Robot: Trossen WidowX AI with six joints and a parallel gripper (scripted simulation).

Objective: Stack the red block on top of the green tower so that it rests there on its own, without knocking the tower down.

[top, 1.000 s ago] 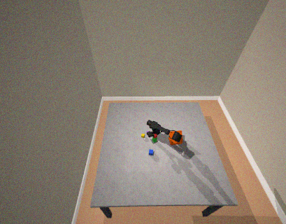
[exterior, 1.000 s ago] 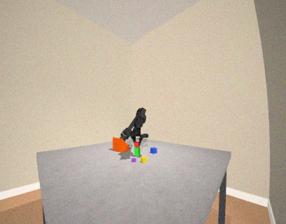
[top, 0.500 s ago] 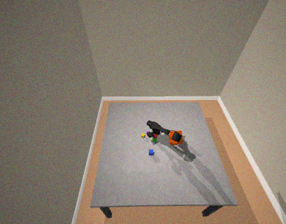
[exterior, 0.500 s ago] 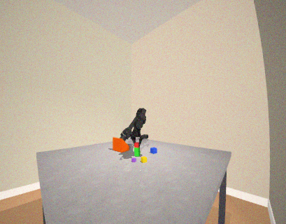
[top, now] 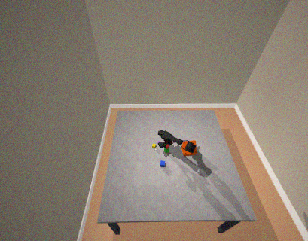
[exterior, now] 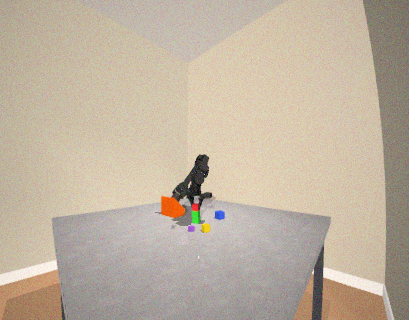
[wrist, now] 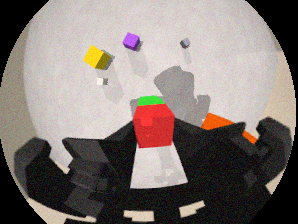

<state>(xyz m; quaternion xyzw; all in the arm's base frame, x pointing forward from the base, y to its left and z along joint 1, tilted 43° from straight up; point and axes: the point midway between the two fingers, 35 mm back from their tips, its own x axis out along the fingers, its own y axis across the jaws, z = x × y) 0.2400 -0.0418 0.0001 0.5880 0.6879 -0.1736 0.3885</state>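
Right now my gripper tip is 10 mm below the red block. Round my gripper tip: yellow block: 130 mm ahead, 70 mm to the right, 70 mm below; then blue block: 160 mm to the left, 70 mm ahead, 60 mm below; then purple block: 110 mm to the right, 70 mm below, 70 mm ahead.
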